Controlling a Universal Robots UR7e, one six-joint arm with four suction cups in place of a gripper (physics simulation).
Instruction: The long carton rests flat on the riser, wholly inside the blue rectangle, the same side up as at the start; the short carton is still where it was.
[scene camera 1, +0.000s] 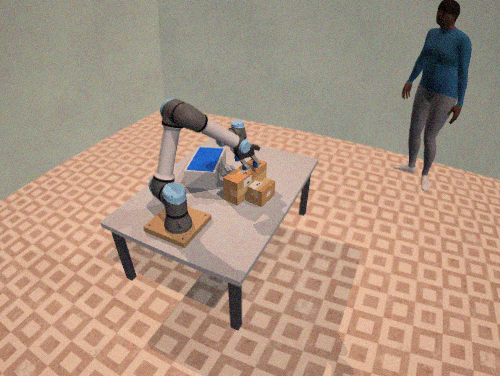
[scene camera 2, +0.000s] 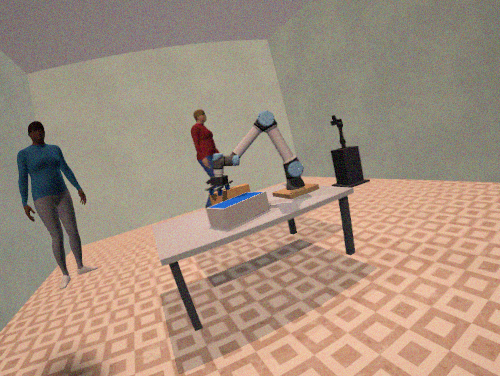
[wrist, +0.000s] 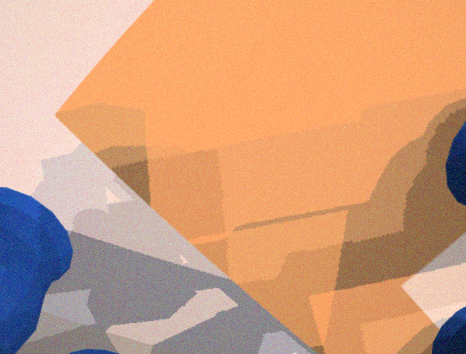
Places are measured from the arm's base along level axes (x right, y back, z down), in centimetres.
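Pixels of known places: hand, its tool point: (scene camera 2: 220, 192) (wrist: 269, 294); arm's base, origin of its link: (scene camera 1: 178, 224) (scene camera 2: 295, 187).
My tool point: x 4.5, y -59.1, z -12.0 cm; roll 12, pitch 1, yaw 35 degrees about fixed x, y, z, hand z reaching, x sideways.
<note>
Ahead of a thing's pixels: the offset from my tool point to its top centre. Level surfaces: height alone.
The long carton @[dz -0.1, dx +4.5, dy +7.5 cm] (scene camera 1: 240, 178) (scene camera 2: 236, 190) (wrist: 267, 88) lies on the table @[dz +15.3 cm] (scene camera 1: 230, 239) right of the grey riser @[dz +3.3, dx -29.2, dy +5.0 cm] (scene camera 1: 201, 179) (scene camera 2: 237, 216). The riser's top carries the blue rectangle @[dz +3.3, dx -29.2, dy +5.0 cm] (scene camera 1: 205, 158) (scene camera 2: 234, 200), which has nothing on it. The short carton @[dz +5.0, dx +16.6, dy +8.9 cm] (scene camera 1: 263, 191) sits against the long carton's right side. My suction gripper (scene camera 1: 248, 165) (scene camera 2: 219, 191) is at the far end of the long carton's top, right at the surface, holding nothing. In the wrist view the carton's top fills most of the frame, and one blue cup (wrist: 61, 249) shows at the left edge.
The arm's base stands on a wooden plate (scene camera 1: 178, 225) (scene camera 2: 295, 192) at the table's near left. A person (scene camera 1: 424, 104) (scene camera 2: 69, 209) stands on the floor to the right. Another person in red (scene camera 2: 204, 145) is behind the table. A black stand (scene camera 2: 347, 165) is on the floor.
</note>
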